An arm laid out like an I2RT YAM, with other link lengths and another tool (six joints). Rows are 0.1 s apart.
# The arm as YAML. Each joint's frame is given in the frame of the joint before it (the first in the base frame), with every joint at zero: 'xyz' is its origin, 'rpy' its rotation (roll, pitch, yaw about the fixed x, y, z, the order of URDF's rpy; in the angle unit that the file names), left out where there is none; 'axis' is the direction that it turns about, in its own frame. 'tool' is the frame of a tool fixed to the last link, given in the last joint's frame.
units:
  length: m
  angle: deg
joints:
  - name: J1
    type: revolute
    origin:
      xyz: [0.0, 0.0, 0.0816]
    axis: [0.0, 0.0, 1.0]
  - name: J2
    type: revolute
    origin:
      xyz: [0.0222, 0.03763, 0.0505]
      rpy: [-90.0, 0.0, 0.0]
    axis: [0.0, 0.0, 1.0]
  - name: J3
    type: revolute
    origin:
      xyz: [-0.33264, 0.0, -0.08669]
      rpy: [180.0, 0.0, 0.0]
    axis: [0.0, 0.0, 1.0]
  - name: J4
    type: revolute
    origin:
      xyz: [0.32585, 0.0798, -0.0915]
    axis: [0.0, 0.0, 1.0]
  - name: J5
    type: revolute
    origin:
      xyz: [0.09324, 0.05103, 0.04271]
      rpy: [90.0, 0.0, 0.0]
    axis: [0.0, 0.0, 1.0]
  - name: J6
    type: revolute
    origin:
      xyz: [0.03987, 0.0, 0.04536]
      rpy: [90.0, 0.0, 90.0]
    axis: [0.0, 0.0, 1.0]
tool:
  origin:
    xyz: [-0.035, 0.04, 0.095]
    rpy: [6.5, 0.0, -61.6]
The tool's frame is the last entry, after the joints.
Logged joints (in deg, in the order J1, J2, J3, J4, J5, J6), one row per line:
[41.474 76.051 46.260 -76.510 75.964 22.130]
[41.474 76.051 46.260 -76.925 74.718 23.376]
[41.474 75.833 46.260 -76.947 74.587 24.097]
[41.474 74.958 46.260 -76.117 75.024 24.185]
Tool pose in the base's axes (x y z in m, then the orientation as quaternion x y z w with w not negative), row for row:
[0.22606 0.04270 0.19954 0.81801 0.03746 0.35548 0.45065]
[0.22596 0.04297 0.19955 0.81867 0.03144 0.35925 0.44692]
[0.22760 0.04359 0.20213 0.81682 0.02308 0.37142 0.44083]
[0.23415 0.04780 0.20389 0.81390 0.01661 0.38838 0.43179]
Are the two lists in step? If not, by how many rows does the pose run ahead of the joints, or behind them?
The pose runs 1 row ahead of the joints: the pose in row i belongs to the joints in row i + 1.
